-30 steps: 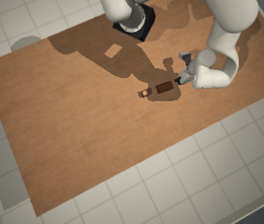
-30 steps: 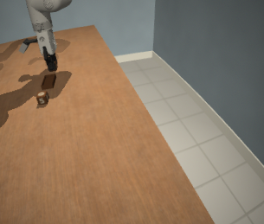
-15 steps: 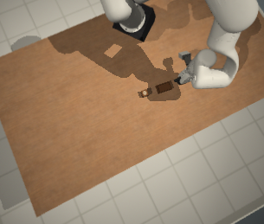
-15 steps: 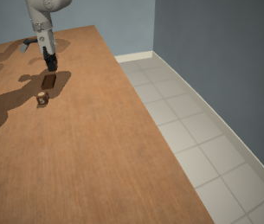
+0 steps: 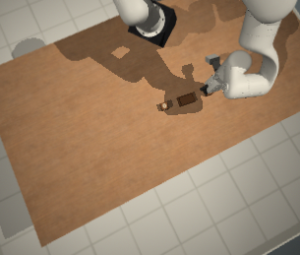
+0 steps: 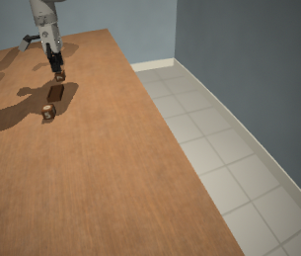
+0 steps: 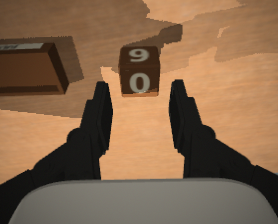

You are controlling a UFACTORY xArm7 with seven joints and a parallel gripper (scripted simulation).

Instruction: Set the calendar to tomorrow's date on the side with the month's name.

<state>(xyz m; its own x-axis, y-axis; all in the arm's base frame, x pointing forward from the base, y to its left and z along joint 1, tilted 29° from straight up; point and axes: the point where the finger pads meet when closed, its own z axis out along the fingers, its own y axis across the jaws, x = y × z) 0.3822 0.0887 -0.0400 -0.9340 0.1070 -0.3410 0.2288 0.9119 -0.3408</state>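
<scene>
The brown wooden cube lies 22 cm to the right of my hand, 5 cm below it and 5 cm behind it. Also, from my hand: brown wooden tray: 11 cm to the right, 6 cm below, 3 cm behind.
</scene>
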